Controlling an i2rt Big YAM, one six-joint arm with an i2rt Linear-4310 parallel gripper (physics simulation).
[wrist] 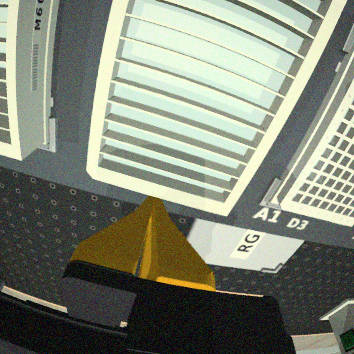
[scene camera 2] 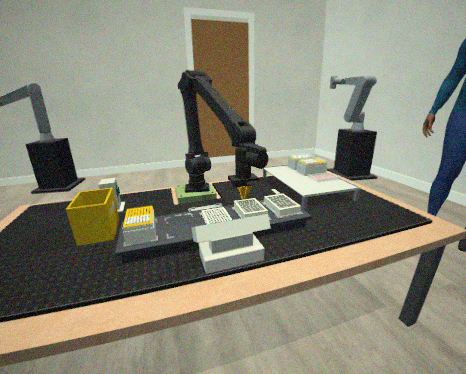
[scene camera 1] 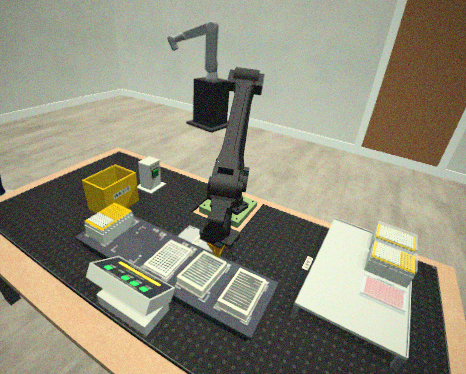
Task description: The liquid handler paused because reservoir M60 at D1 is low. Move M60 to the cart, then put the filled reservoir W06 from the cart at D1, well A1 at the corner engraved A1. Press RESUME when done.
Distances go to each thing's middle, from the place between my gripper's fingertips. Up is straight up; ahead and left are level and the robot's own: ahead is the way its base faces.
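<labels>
Measured from my gripper, the yellow waste bin (scene camera 2: 93, 215) is 540 mm to the right and 20 mm ahead; the white RESUME box (scene camera 1: 149, 168) is 550 mm to the right and 170 mm behind; the pink plate (scene camera 1: 375, 289) is 440 mm to the left and 210 mm behind. Relative to the white cart platform (scene camera 1: 331, 288), the gripper itself is 370 mm to the right, 250 mm past and 10 mm above.
</labels>
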